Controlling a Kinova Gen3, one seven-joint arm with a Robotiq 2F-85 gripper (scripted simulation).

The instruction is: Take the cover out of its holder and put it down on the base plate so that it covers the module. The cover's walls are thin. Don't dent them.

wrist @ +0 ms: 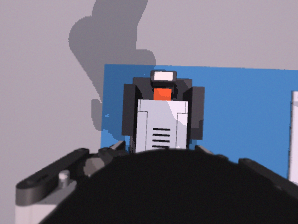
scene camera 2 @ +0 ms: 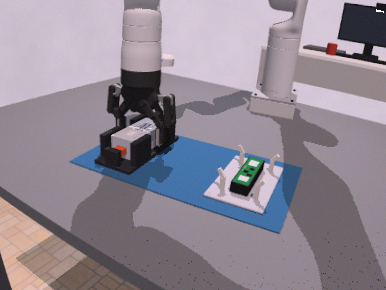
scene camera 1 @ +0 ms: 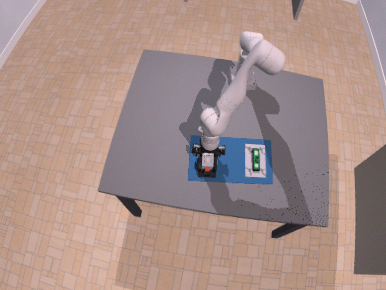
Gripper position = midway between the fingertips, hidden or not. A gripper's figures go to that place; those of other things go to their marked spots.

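Scene:
The gripper (wrist: 159, 151) is 0.16 m from the lens, while a light grey cover (wrist: 157, 130) is 0.13 m from the lens.

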